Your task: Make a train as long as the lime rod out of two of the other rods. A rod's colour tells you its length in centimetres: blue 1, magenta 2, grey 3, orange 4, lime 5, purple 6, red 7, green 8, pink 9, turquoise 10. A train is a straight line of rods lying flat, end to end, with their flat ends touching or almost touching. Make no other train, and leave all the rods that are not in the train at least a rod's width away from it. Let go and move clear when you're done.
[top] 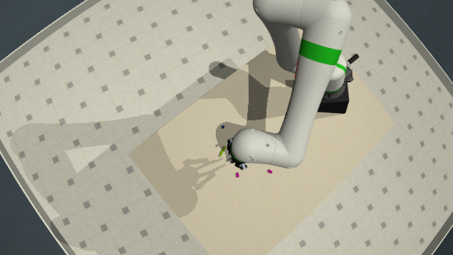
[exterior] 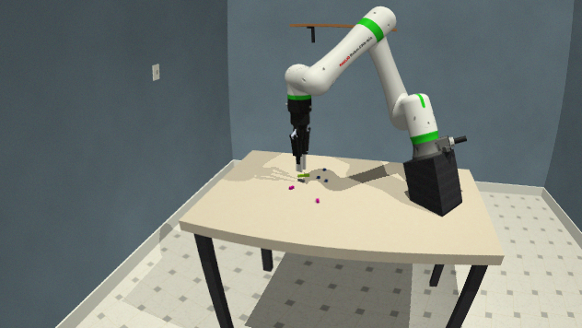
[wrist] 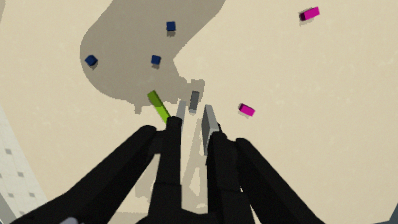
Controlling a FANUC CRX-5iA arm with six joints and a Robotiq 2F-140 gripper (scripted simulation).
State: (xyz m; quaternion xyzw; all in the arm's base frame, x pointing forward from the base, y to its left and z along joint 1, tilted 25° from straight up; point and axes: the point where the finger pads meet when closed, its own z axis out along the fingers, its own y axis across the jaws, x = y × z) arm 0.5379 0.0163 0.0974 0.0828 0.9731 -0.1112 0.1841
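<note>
Right now my hand is 80 mm above the grey rod. Round my hand: lime rod: 50 mm to the right, 80 mm below.
</note>
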